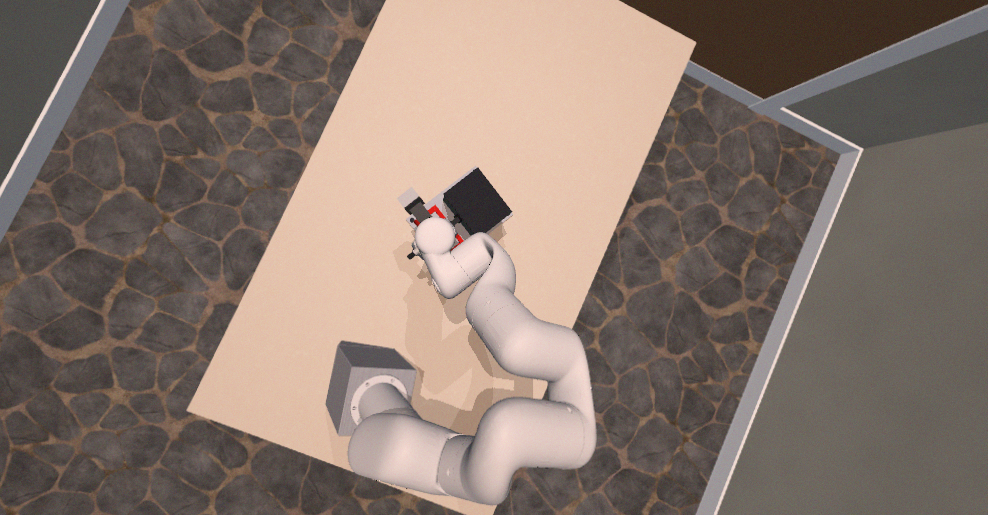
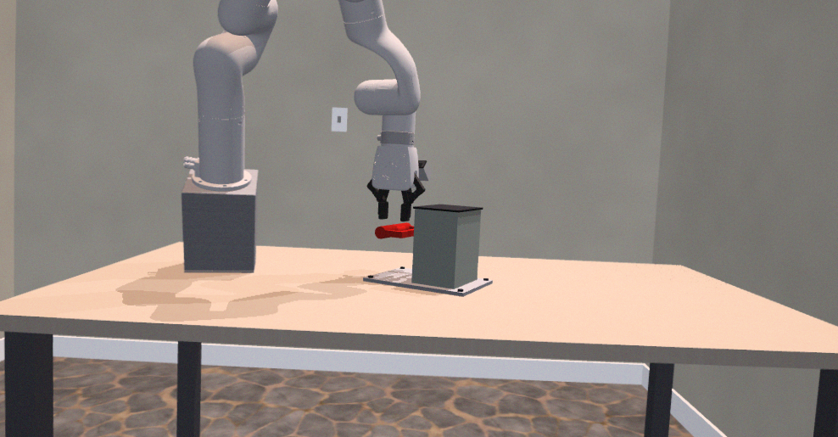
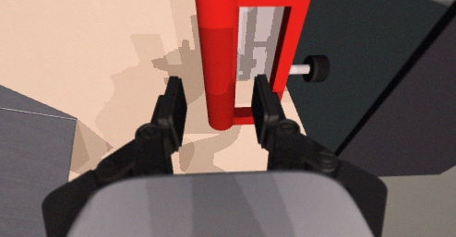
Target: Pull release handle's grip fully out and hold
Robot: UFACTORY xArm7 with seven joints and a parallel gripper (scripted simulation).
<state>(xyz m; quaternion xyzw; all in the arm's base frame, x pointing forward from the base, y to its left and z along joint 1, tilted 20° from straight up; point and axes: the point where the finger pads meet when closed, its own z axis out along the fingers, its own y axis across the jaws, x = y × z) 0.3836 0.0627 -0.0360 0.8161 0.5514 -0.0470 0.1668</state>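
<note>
Now: hand 5 cm short of the red release handle grip, 2 cm to the left of it and 4 cm above it.
</note>
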